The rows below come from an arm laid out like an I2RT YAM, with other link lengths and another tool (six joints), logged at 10 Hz.
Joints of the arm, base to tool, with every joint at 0 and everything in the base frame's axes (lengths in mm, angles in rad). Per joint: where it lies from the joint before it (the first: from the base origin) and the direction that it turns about. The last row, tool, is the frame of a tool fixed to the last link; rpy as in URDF.
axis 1: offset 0 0 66.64 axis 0 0 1
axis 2: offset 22.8 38.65 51.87 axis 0 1 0
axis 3: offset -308.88 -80.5 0 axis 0 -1 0
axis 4: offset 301.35 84.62 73.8 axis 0 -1 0
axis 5: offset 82.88 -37.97 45.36 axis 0 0 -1
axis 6: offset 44.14 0 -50.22 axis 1 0 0
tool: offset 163 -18 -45 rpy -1.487 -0.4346 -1.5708
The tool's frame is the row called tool.
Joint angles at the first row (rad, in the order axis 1, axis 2, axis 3, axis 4, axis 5, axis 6):
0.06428 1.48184 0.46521 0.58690 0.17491 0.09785
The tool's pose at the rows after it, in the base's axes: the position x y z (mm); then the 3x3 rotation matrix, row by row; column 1 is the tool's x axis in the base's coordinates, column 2 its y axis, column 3 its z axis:
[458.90 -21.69 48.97], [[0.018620 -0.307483 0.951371], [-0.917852 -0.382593 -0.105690], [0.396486 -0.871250 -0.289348]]
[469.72 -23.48 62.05], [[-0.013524 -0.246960 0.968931], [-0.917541 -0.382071 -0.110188], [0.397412 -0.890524 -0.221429]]
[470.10 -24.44 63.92], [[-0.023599 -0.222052 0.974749], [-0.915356 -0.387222 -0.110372], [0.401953 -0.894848 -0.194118]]
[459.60 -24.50 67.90], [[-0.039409 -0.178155 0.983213], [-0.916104 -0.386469 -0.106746], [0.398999 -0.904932 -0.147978]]
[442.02 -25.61 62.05], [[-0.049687 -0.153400 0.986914], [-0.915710 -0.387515 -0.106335], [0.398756 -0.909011 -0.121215]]
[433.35 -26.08 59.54], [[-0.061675 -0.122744 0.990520], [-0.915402 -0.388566 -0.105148], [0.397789 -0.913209 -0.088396]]
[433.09 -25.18 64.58], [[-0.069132 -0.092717 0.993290], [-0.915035 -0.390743 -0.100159], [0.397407 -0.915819 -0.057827]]
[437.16 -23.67 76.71], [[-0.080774 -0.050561 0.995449], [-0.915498 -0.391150 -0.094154], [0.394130 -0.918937 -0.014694]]
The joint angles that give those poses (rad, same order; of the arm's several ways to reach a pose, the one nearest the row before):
0.06122 1.49482 0.43966 0.67807 0.19474 0.07191
0.05741 1.51616 0.43584 0.77457 0.19703 0.06733
0.05589 1.52686 0.41829 0.83143 0.19665 0.05970
0.05589 1.50626 0.35611 0.92069 0.19361 0.05780
0.05587 1.49786 0.27600 1.01987 0.19358 0.05512
0.05587 1.52188 0.22604 1.12742 0.19282 0.05207
0.05667 1.53261 0.21229 1.18317 0.18904 0.04788
0.05780 1.53335 0.21305 1.22703 0.18445 0.04482

